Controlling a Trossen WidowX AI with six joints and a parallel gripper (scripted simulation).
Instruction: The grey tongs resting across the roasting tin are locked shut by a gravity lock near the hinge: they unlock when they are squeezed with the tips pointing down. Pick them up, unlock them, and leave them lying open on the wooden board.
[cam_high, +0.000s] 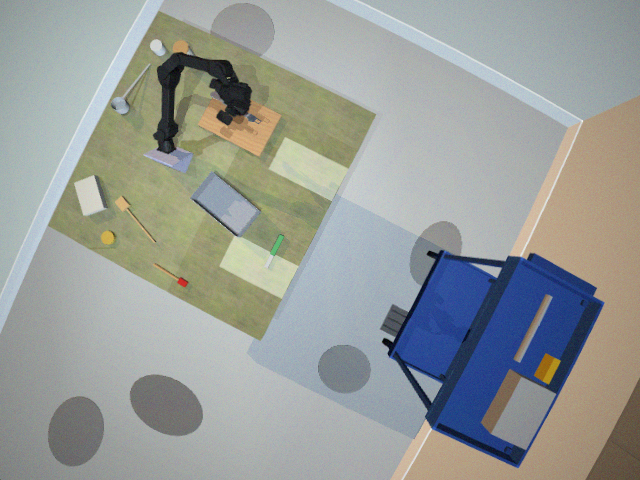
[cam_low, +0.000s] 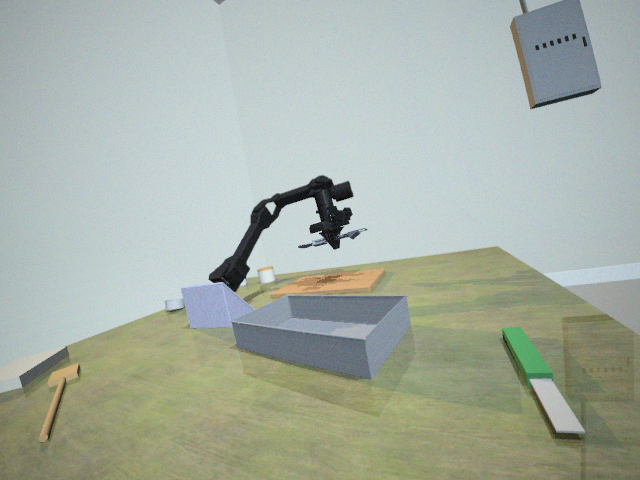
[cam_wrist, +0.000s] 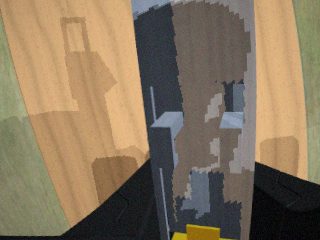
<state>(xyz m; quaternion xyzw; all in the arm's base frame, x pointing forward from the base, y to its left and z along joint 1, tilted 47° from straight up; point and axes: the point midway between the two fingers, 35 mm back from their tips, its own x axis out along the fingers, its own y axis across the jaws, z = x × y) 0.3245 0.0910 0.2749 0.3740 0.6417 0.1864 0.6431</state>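
Right now the wooden board is 50 mm behind my gripper tip, 10 mm to the left of it and 120 mm below it. The rest, counted from my gripper tip: roasting tin (50 mm ahead, 420 mm to the right, 100 mm below); green-handled knife (340 mm ahead, 560 mm to the right, 120 mm below); yellow lock piece (10 mm behind, 40 mm above).
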